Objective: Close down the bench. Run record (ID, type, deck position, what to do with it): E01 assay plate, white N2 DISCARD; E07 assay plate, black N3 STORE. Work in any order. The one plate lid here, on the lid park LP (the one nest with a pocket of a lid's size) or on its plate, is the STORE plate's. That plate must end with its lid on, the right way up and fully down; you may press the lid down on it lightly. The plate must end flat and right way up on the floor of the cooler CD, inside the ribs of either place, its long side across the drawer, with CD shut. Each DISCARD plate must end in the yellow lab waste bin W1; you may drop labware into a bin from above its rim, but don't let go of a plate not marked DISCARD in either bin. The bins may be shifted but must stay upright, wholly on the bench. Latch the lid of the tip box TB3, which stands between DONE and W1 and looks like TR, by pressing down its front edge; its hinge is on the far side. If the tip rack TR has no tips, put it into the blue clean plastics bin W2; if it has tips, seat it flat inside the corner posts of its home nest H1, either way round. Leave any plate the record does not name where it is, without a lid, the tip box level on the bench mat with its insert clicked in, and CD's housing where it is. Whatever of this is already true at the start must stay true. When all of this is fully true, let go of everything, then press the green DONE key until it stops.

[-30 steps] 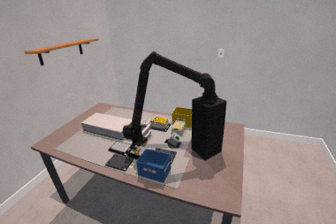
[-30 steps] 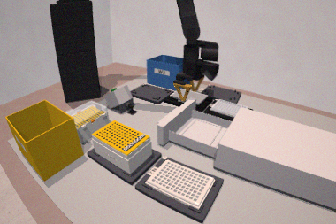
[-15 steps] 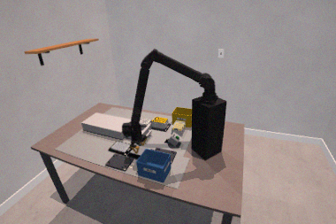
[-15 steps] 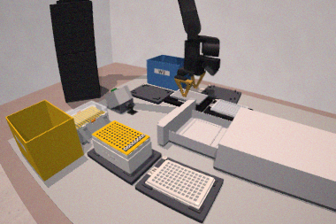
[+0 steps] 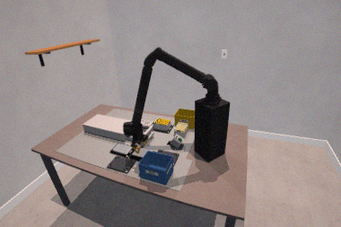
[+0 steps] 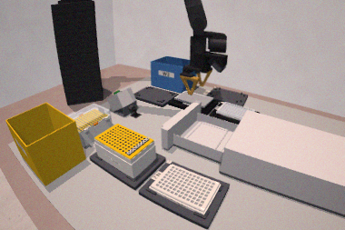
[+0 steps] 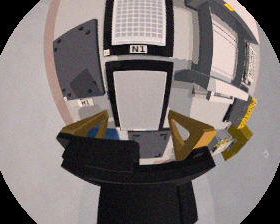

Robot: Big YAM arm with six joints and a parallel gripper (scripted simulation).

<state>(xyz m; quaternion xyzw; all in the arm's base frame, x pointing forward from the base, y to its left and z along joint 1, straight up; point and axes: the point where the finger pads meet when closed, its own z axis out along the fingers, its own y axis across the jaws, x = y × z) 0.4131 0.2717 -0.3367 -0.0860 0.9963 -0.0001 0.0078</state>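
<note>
My gripper is now 40 mm above the plate lid. Round my hand: dark lid park nest (160 mm behind, 60 mm to the right, 60 mm below); black slab (60 mm below); black plate (50 mm below, 10 mm behind).
</note>
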